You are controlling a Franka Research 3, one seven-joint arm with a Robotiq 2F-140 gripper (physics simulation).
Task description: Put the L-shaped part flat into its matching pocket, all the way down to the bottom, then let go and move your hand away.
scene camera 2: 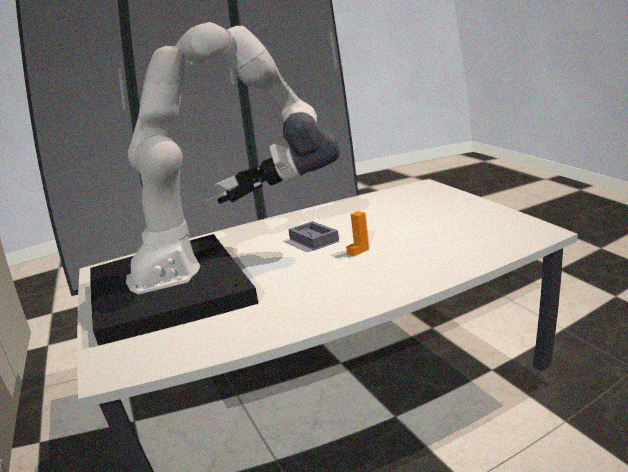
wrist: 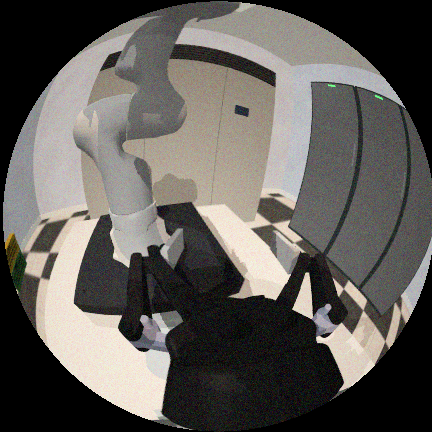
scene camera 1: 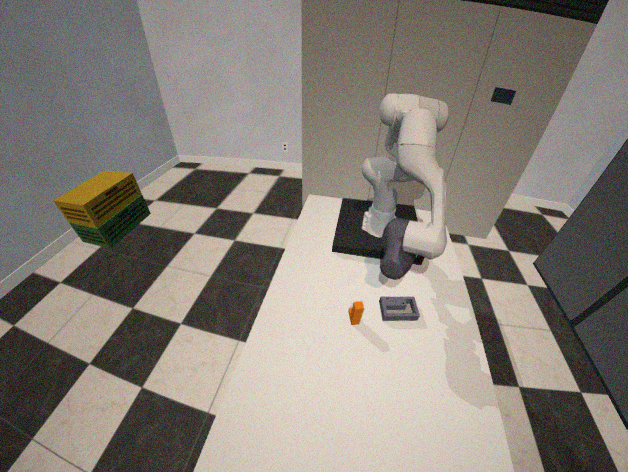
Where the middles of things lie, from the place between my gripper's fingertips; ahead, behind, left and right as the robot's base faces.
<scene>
Right now the grey pocket block [scene camera 1: 392,308] is 260 mm ahead of my hand, 100 mm to the right of it and 180 mm below it. From my hand the other things lie so: orange L-shaped part [scene camera 2: 358,219]: 300 mm ahead, 280 mm to the right, 140 mm below.
</scene>
